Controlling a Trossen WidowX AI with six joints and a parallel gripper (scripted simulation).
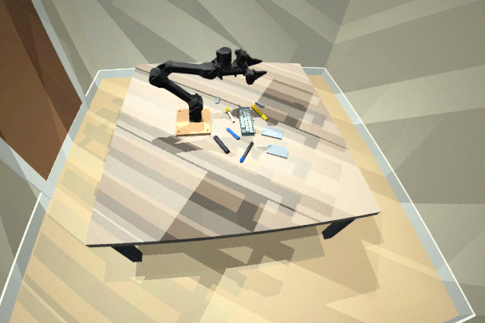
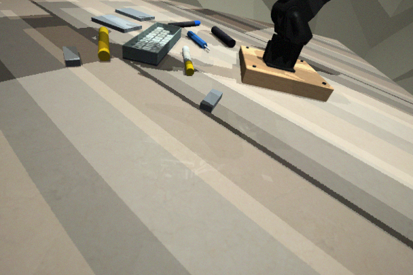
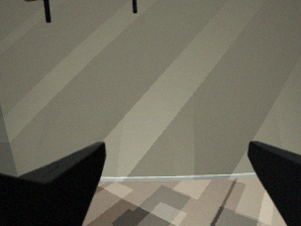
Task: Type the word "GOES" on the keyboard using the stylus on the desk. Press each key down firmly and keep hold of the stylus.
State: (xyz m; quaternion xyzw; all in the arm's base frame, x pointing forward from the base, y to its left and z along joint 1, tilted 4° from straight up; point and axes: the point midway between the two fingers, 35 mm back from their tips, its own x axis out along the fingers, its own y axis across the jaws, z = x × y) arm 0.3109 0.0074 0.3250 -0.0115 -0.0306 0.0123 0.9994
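Right now my gripper tip is 350 mm above the blue stylus, 160 mm past it and 80 mm to the left of it. Round my gripper tip: white marker 350 mm below, 140 mm behind, 60 mm to the left; then stylus tip 350 mm below, 180 mm behind, 50 mm to the right; then yellow cylinder 350 mm below, 50 mm to the left, 40 mm ahead.
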